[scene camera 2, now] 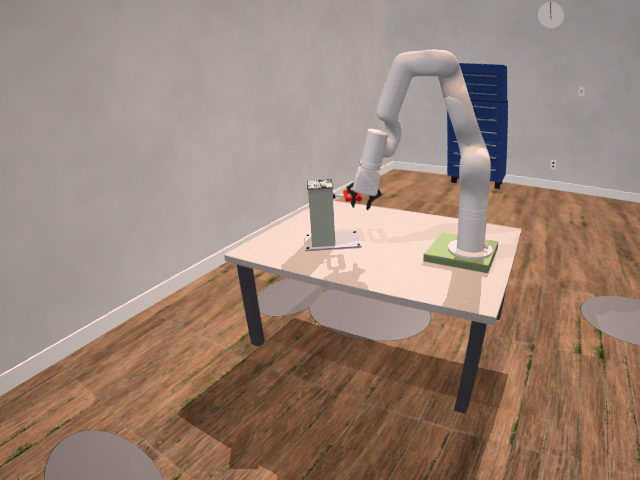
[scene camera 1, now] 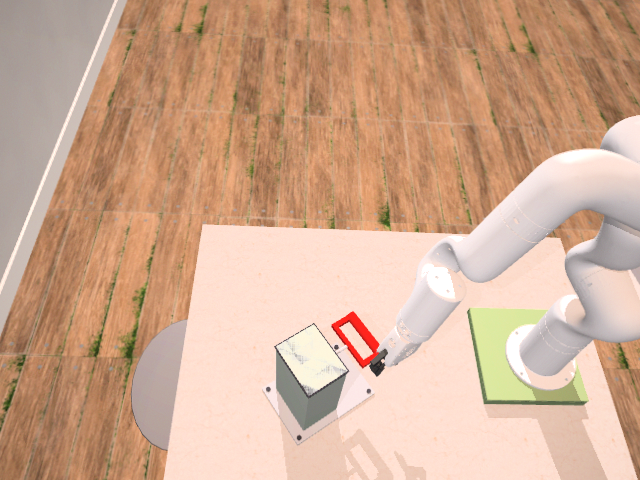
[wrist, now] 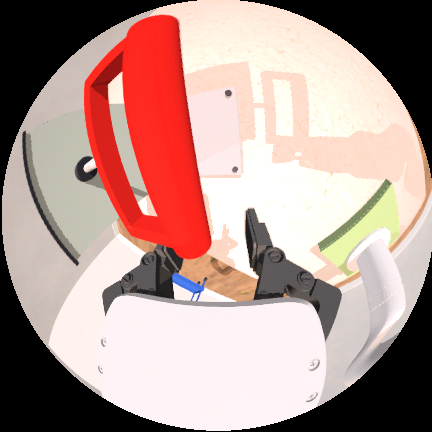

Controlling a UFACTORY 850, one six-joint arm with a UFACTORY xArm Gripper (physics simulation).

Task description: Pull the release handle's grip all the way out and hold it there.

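Observation:
The red release handle point(scene camera 1: 373, 338) point(scene camera 2: 352, 195) point(wrist: 160, 130) is a loop frame with a thick round grip bar. Its rod point(scene camera 1: 341, 350) point(wrist: 90, 165) runs into the grey-green post point(scene camera 1: 310, 384) point(scene camera 2: 322, 217) point(wrist: 65, 175), and a short stretch of rod shows between post and frame. My gripper point(scene camera 1: 378, 365) point(scene camera 2: 360, 207) point(wrist: 213, 223) is at the near end of the grip with its fingers apart. In the wrist view the grip's end hides the left fingertip, and a visible gap separates the right finger from the grip. Contact at the left finger is hidden.
The post stands on a bolted pale plate point(scene camera 1: 355, 395) point(scene camera 2: 347, 240) point(wrist: 217, 130) on the table point(scene camera 1: 248, 279) point(scene camera 2: 392, 268). The arm's base stands on a green block point(scene camera 1: 488, 356) point(scene camera 2: 439, 248) point(wrist: 370, 230). A blue drawer cabinet point(scene camera 2: 493, 124) is against the back wall.

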